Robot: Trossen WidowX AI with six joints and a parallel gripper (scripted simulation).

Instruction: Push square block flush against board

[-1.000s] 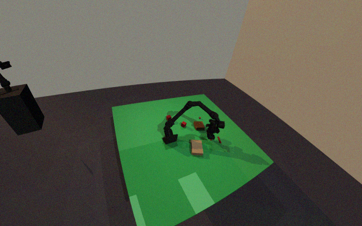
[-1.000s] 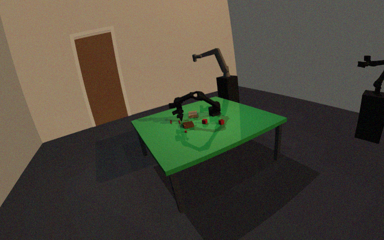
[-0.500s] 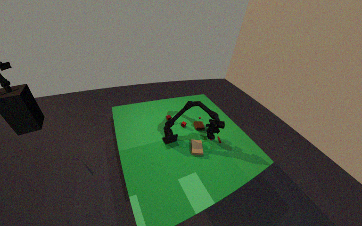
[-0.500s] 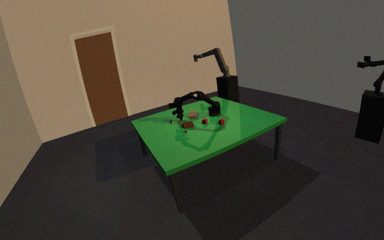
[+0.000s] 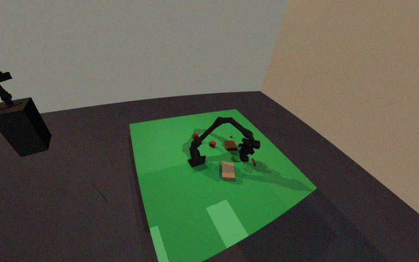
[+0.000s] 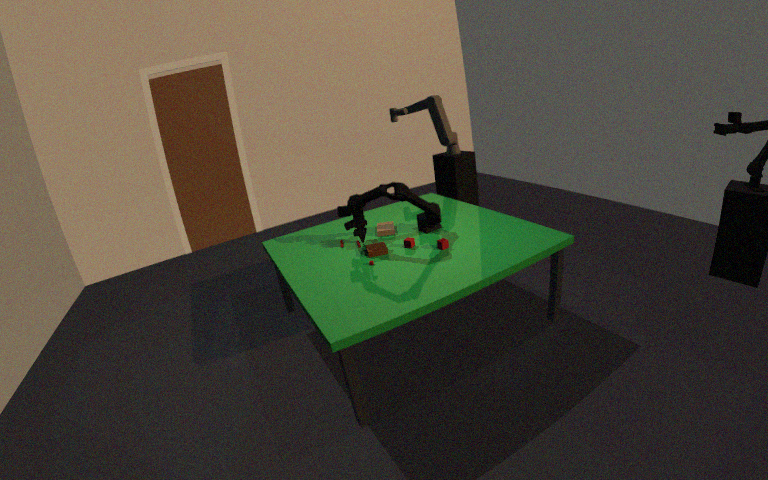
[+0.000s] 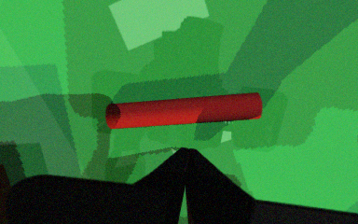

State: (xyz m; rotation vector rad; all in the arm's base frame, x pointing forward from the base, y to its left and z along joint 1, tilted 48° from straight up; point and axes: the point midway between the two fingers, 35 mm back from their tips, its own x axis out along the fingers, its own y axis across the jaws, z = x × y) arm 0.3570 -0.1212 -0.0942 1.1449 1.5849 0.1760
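The tiny red piece is 27 cm to the left of my gripper tip and 12 cm ahead of it. The rest, counted from my gripper tip: board (19 cm behind, 5 cm to the right, 1 cm above); then square block (17 cm to the left, 2 cm ahead, 1 cm above).
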